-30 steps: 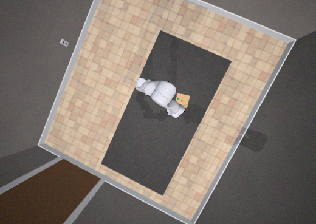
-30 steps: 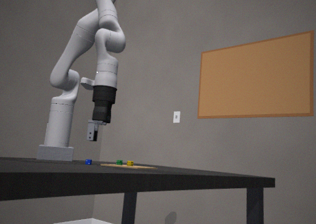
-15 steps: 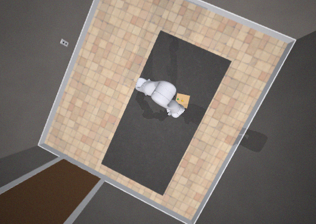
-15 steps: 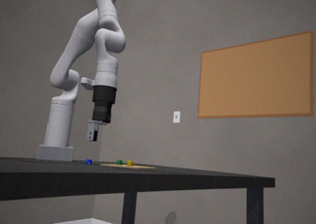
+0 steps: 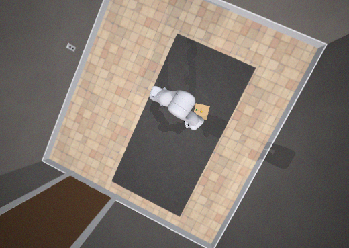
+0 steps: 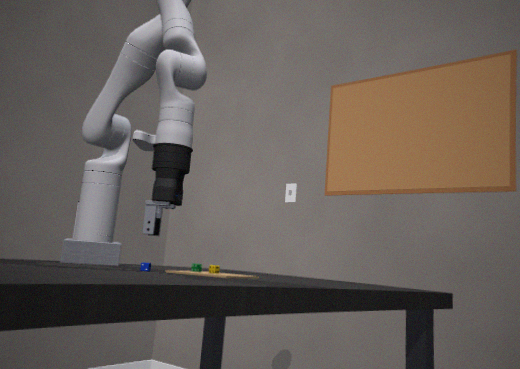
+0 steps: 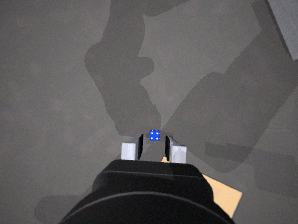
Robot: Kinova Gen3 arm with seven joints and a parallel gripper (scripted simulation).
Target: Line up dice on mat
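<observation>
Right now the blue die is 80 mm below my hand. Also, from my hand: green die: 20 mm ahead, 110 mm to the left, 80 mm below; mat: 70 mm ahead, 120 mm to the left, 90 mm below; yellow die: 70 mm ahead, 120 mm to the left, 80 mm below.
</observation>
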